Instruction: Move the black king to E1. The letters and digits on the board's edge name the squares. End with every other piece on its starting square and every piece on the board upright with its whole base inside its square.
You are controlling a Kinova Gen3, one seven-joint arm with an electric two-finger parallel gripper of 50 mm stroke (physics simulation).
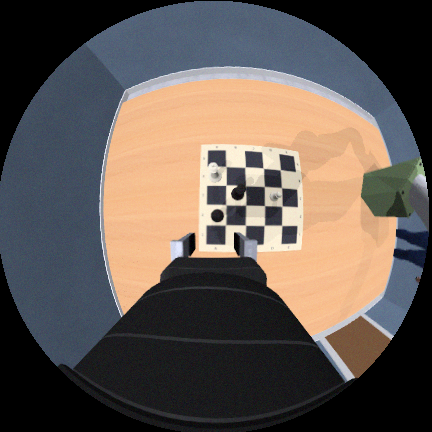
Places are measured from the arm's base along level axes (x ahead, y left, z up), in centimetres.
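Pixels of known places: gripper, between the fingertips: [214, 240].
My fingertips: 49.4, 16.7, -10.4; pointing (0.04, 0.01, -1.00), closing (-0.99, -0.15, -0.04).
Observation:
Ahead of a thing's pixels: the offset from my fingertips to its top centre, as dx, dy, dz. "spot": to the spot under its first point. Level surfaces: height alone.
The board {spot: +2.9, -0.9, -8.6} [202, 225] lies flat, its letters A to E running left to right. The larger black piece {-2.9, -7.8, -2.3} [238, 192], which looks like the black king, stands upright on B3. A second black piece {+0.4, -3.2, -3.3} [217, 216] stands on A2. A tall white piece {+1.9, -10.7, -2.3} [215, 172] stands on A4, and a small white piece {-10.2, -8.5, -5.5} [275, 196] on D3. Square E1 {spot: -15.0, -1.4, -8.6} [289, 234], dark, is at the lower right corner with no piece on it. My gripper [214, 240] is open and empty, high above the board, its fingertips showing near the A and B columns' lower edge.
The wooden table {dz -9.2} [150, 175] surrounds the board. A green angular object [387, 192] with a pale grey arm-like part [421, 192] is at the right. Shadows fall across the board and the table's right side. A brown panel [357, 345] shows beyond the table at lower right.

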